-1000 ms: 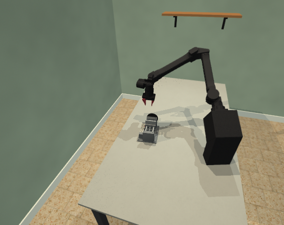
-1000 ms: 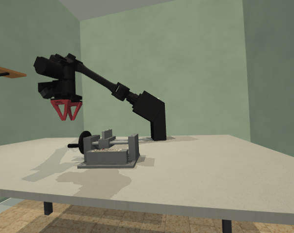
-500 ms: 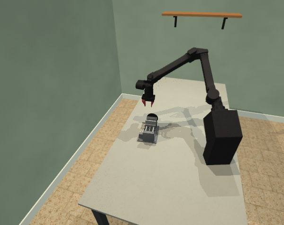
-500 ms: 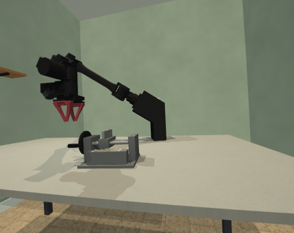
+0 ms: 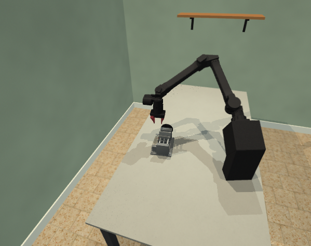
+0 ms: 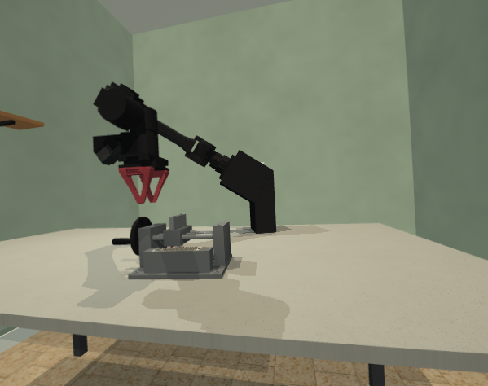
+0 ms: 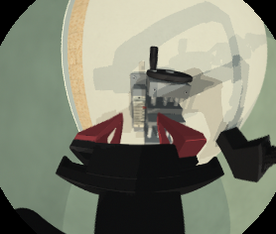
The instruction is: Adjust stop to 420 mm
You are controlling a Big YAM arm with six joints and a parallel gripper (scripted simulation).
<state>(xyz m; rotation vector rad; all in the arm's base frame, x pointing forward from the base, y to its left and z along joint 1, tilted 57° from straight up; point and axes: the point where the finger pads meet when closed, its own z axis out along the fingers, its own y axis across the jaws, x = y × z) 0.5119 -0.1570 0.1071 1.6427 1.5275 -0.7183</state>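
Now: hand 80 mm above the sliding stop block, 50 mm to the right of it and 40 mm past it.
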